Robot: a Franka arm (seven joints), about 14 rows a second.
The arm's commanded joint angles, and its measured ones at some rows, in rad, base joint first. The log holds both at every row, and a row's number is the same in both.
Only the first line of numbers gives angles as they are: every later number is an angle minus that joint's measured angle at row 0.
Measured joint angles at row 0:
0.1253, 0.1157, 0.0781, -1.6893, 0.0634, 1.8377, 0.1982
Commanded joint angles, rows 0 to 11:
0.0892, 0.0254, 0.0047, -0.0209, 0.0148, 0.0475, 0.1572
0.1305, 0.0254, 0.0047, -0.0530, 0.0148, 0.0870, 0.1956
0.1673, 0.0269, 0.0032, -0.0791, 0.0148, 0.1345, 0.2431
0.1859, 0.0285, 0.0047, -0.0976, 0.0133, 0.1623, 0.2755
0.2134, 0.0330, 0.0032, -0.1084, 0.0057, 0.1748, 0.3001
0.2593, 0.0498, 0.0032, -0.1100, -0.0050, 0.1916, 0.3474
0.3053, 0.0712, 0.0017, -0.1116, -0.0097, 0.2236, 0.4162
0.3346, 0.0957, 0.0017, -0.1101, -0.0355, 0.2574, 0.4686
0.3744, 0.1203, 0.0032, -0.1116, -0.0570, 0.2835, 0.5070
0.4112, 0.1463, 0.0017, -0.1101, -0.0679, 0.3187, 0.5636
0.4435, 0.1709, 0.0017, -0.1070, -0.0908, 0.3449, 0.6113
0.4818, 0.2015, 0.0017, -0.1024, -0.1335, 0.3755, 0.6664
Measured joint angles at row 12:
0.4378, 0.1550, 0.0063, -0.1132, -0.0765, 0.3279, 0.5834
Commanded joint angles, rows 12 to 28:
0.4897, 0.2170, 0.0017, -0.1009, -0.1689, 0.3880, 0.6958
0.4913, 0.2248, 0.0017, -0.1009, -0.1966, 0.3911, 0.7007
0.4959, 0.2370, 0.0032, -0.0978, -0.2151, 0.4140, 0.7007
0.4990, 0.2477, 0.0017, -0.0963, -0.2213, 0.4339, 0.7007
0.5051, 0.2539, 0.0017, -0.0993, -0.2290, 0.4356, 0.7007
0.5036, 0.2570, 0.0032, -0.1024, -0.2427, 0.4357, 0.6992
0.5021, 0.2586, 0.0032, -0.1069, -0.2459, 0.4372, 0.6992
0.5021, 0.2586, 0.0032, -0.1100, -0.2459, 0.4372, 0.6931
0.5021, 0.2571, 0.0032, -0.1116, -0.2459, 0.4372, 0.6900
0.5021, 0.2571, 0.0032, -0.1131, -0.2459, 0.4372, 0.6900
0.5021, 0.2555, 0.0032, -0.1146, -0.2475, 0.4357, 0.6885
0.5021, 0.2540, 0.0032, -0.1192, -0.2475, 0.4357, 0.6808
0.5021, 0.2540, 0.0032, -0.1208, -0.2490, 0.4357, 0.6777
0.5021, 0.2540, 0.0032, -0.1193, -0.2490, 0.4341, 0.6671
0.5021, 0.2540, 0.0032, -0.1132, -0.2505, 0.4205, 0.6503
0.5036, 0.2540, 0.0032, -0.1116, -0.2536, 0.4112, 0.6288
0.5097, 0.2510, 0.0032, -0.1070, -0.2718, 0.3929, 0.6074
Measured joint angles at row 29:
0.5049, 0.2523, 0.0034, -0.1136, -0.2363, 0.4156, 0.6499
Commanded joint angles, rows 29 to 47:
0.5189, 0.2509, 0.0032, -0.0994, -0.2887, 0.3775, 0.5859
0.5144, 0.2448, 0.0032, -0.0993, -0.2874, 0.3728, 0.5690
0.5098, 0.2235, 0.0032, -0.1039, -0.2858, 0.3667, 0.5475
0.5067, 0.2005, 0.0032, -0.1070, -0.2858, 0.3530, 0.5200
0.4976, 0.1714, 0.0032, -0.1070, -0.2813, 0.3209, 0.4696
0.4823, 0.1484, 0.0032, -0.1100, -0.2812, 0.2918, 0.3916
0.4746, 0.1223, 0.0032, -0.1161, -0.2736, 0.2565, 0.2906
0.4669, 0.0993, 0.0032, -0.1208, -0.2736, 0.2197, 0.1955
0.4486, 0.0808, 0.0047, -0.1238, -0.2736, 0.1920, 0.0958
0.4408, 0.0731, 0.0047, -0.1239, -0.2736, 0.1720, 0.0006
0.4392, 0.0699, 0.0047, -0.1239, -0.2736, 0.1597, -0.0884
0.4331, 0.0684, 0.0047, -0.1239, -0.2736, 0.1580, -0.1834
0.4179, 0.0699, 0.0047, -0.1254, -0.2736, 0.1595, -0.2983
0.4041, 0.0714, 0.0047, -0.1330, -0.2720, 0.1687, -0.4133
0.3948, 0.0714, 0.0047, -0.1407, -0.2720, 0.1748, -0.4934
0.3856, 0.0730, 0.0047, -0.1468, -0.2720, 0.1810, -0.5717
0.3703, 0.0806, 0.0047, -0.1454, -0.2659, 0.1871, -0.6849
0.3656, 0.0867, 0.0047, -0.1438, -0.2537, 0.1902, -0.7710
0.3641, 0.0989, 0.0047, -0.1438, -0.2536, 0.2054, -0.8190
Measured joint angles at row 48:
0.3805, 0.0917, -0.0046, -0.1331, -0.2648, 0.1717, -0.6955
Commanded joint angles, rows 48 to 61:
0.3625, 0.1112, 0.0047, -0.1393, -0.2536, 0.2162, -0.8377
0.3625, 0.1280, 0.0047, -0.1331, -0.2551, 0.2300, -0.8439
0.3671, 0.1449, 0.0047, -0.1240, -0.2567, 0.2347, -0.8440
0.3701, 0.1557, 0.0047, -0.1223, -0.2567, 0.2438, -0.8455
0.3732, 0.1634, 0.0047, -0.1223, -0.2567, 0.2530, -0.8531
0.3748, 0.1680, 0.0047, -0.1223, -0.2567, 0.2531, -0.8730
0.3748, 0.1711, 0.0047, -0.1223, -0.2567, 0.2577, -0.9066
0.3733, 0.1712, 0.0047, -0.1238, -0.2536, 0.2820, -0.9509
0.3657, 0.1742, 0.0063, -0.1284, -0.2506, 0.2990, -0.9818
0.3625, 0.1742, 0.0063, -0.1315, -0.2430, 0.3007, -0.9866
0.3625, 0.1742, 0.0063, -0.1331, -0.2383, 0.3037, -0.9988
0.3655, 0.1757, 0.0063, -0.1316, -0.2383, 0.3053, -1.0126
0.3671, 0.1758, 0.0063, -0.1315, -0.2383, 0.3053, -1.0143
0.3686, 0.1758, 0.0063, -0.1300, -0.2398, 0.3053, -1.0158
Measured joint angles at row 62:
0.3742, 0.1697, -0.0037, -0.1324, -0.2616, 0.3004, -0.9590
